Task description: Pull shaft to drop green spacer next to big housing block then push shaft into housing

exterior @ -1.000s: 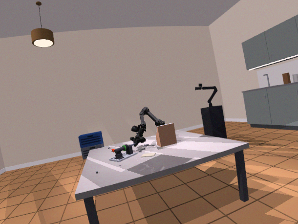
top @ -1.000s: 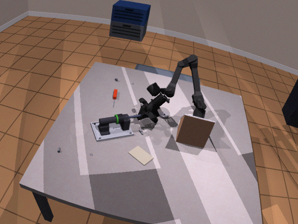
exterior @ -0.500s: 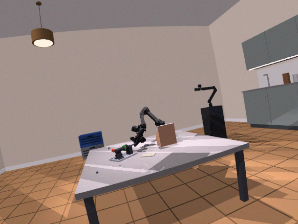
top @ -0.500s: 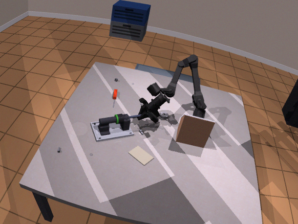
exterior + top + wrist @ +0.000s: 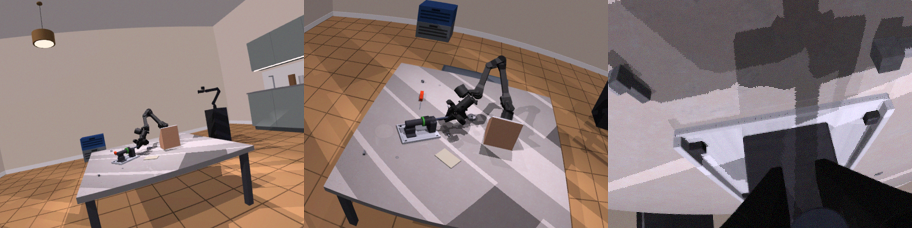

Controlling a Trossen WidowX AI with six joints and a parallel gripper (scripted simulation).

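My gripper tip is now 50 mm short of the thin shaft, 40 mm to the right of it and 20 mm below it. From my gripper tip the other things lie so: green spacer (110 mm ahead, 80 mm to the left, 20 mm above); then beige card (80 mm behind, 230 mm to the left, 50 mm below); then toothed disc (150 mm behind, 160 mm to the right, 50 mm below).
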